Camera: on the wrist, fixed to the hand. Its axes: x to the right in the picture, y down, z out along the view.
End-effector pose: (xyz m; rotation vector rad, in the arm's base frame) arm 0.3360 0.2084 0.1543 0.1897 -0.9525 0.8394
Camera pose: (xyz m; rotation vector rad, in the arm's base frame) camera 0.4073 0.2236 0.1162 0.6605 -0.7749 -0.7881
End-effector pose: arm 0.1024 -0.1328 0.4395 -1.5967 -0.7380 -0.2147
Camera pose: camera 0.1050 -0.2045 0.4796 -0.9200 -2.0736 -1.3502
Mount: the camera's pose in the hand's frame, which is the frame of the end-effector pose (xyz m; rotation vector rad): -0.0001 -0.0321 -0.0757 -0.2885 -0.1952 -1.5961
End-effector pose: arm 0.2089 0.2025 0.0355 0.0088 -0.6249 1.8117
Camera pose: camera 0.2603 0.2403 -0.0163 0.3819 -0.6770 0.1752
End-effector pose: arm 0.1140 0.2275 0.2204 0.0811 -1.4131 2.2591
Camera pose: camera 0.1422 0.3042 0.2118 0.9521 -1.0178 0.7266
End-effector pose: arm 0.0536 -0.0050 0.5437 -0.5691 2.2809 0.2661
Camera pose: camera 0.0214 -0.0600 0.5956 -2.1114 1.0357 -0.1628
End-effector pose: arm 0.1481 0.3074 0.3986 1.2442 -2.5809 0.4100
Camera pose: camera 0.1810 0.3151 0.4736 2.6211 -0.9437 -0.4071
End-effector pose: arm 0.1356 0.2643 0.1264 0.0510 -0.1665 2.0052
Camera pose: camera 0.1676 0.2883 0.0545 0.1395 -0.3799 0.3734
